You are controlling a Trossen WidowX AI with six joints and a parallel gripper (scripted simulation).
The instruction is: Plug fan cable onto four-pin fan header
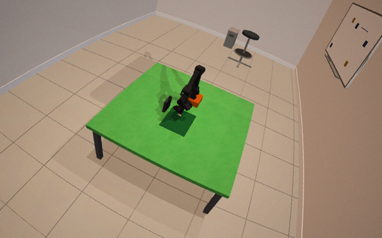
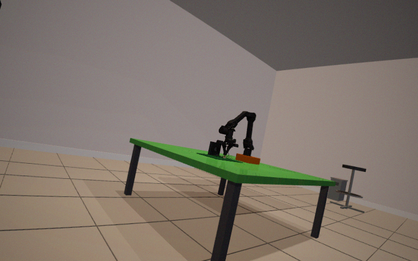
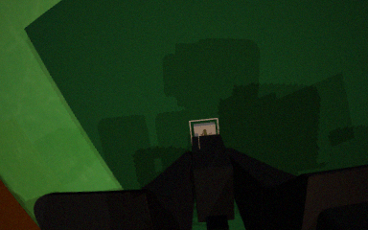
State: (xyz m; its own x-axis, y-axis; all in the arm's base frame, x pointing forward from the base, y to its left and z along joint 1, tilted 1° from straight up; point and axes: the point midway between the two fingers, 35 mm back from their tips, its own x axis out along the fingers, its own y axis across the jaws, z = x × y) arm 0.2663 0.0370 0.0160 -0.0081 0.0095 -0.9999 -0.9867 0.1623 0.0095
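Now: the dark fan plug 10 mm to the right of my gripper tip and 10 mm above it. The rest, counted from my gripper tip: black fan 140 mm to the right, 20 mm ahead, 20 mm above; pale fan header 40 mm below, 10 mm to the right; dark green board 60 mm below, 60 mm ahead, 30 mm to the left.
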